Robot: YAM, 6 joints.
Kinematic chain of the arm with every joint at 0, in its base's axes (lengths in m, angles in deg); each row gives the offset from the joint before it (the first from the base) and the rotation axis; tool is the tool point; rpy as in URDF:
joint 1: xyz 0 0 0.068 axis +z
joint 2: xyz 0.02 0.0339 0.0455 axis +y
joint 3: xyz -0.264 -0.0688 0 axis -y
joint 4: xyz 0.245 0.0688 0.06 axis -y
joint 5: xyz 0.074 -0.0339 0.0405 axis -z
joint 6: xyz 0.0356 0 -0.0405 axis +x
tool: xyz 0 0 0 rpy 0 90 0
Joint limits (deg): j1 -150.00..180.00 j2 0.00..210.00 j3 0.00..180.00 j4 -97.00..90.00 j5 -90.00..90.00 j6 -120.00..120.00
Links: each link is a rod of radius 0.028 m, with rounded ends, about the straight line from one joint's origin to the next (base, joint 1, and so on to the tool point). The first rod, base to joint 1, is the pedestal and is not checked.
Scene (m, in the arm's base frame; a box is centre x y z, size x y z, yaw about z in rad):
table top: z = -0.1
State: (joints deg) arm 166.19 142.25 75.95 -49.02 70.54 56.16
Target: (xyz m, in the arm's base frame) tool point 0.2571 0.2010 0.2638
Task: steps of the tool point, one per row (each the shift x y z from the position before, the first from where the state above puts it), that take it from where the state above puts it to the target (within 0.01 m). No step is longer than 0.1 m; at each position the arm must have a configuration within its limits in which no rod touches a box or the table.
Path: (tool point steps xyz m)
1: 0.0288 0.0775 0.0295
2: 0.0493 0.0685 0.0300
3: 0.0665 0.0536 0.0304
4: 0.0790 0.0344 0.0305
5: 0.0852 0.0123 0.0304
6: 0.0849 -0.0107 0.0301
7: 0.0781 -0.0327 0.0294
8: 0.0651 -0.0515 0.0286
9: 0.0476 -0.0655 0.0276

